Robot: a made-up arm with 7 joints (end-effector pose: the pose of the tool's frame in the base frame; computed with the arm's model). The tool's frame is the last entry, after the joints.
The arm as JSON. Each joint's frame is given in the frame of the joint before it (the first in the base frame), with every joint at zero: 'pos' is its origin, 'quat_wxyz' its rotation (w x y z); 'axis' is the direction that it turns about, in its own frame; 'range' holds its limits. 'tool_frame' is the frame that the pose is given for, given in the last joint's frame.
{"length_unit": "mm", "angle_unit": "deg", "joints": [
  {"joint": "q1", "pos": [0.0, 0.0, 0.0], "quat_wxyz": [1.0, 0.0, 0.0, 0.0], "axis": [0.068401, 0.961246, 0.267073], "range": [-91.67, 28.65]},
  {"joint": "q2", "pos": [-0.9, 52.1, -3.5], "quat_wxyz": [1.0, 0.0, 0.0, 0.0], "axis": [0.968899, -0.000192, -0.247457], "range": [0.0, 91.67]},
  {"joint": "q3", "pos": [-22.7, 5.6, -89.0], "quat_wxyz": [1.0, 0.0, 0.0, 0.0], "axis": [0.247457, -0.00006, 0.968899], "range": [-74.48, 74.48]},
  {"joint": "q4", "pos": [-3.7, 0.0, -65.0], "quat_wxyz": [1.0, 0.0, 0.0, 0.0], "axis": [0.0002, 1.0, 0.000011], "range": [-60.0, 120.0]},
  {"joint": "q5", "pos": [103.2, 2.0, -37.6], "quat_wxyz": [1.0, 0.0, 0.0, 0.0], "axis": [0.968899, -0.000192, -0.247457], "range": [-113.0, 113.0]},
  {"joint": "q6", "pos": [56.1, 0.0, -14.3], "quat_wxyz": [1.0, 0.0, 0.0, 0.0], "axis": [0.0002, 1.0, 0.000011], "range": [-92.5, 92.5]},
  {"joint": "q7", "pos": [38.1, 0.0, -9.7], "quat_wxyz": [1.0, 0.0, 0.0, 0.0], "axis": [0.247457, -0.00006, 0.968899], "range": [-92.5, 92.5]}
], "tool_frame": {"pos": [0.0, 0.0, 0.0], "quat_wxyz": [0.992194, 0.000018, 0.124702, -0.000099]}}
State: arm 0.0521 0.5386 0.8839 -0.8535 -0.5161 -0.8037 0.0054
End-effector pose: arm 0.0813 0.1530 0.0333 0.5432 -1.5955 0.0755
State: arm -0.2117 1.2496 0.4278 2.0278 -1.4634 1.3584 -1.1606
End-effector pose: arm -0.0448 0.3259 -0.1572 -1.8519 -0.1112 0.5504
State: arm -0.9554 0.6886 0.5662 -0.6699 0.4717 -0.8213 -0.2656
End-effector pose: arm 0.1174 0.0968 0.1139 1.5967 -1.9346 0.2350
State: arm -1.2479 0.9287 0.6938 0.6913 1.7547 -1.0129 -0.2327
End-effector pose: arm 0.2603 0.2559 0.0752 2.1009 -0.1547 0.0078
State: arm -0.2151 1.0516 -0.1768 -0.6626 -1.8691 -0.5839 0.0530
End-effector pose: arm 0.1855 0.0794 -0.0385 -1.0525 -0.3301 -0.4095
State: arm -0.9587 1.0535 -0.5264 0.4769 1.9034 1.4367 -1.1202
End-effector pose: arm 0.2768 0.1706 -0.0096 1.6256 1.0025 1.3540
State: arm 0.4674 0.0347 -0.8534 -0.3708 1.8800 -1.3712 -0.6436
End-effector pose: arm 0.0044 -0.0905 -0.1601 1.2811 -1.2082 -2.0752
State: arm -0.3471 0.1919 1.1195 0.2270 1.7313 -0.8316 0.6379
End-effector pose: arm 0.1493 0.2473 -0.1735 1.6697 -0.2575 0.5230
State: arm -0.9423 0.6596 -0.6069 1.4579 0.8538 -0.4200 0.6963
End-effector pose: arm 0.2593 0.2074 -0.2109 1.7173 -0.0208 -0.1247
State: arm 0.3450 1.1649 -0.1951 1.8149 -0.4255 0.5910 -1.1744
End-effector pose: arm -0.1571 0.3613 -0.0569 -0.5763 2.0572 1.0090
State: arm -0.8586 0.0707 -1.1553 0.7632 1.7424 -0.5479 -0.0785
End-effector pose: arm 0.1911 -0.0993 -0.2452 2.1666 -1.0632 -1.7533
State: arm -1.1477 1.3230 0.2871 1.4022 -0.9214 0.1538 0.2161
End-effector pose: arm 0.1934 0.3665 0.0073 -0.5008 -0.1289 1.1607
